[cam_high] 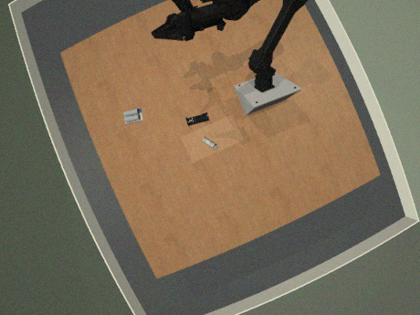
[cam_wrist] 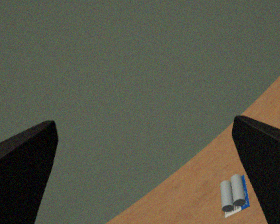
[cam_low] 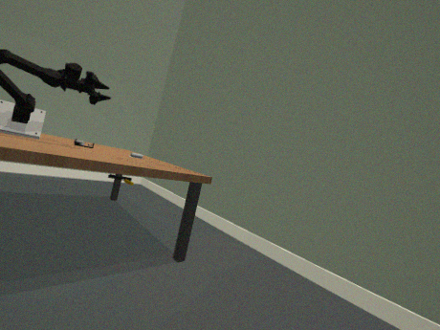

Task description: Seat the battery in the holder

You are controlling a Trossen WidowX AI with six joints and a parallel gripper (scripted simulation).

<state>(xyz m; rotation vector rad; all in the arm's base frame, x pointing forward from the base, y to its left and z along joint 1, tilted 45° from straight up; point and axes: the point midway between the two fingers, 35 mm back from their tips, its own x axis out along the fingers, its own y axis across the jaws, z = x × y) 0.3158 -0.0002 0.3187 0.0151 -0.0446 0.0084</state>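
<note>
My gripper tip is 20 mm past the battery, 340 mm to the right of it and 320 mm above it.
</note>
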